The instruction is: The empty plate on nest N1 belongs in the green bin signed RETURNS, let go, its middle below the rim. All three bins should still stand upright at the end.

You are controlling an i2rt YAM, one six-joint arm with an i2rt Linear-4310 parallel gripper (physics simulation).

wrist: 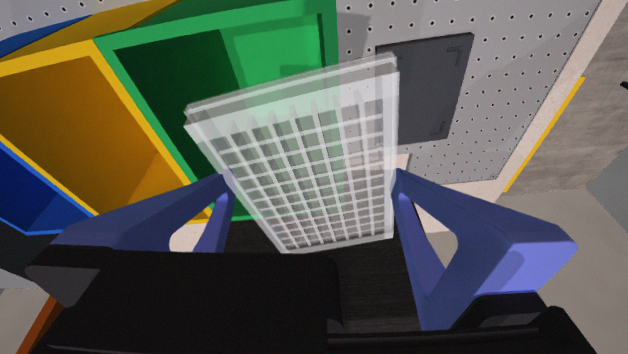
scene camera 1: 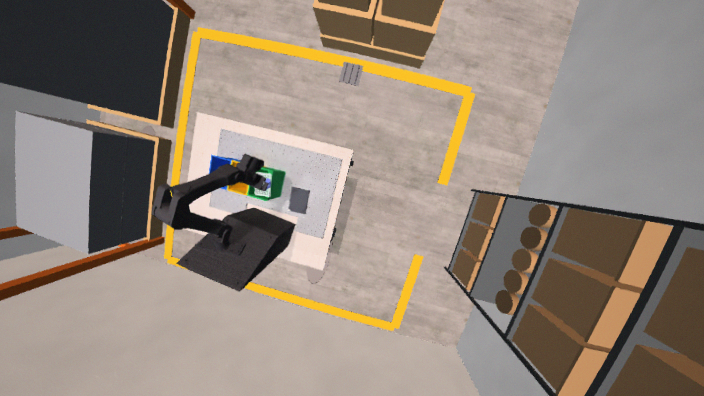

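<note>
A clear gridded plate is held by its two long sides between the blue fingers of my gripper. The gripper is shut on it. The plate looks empty and is tilted in the wrist view. The green bin stands upright beneath or behind it. In the scene view the plate overlaps the bin's opening; its height against the rim cannot be told. The plate hides part of the bin's right wall and near end in the wrist view. No RETURNS sign is readable.
A yellow bin and a blue bin stand upright in a row beside the green one. A dark flat pad with corner marks lies on the perforated board on the other side.
</note>
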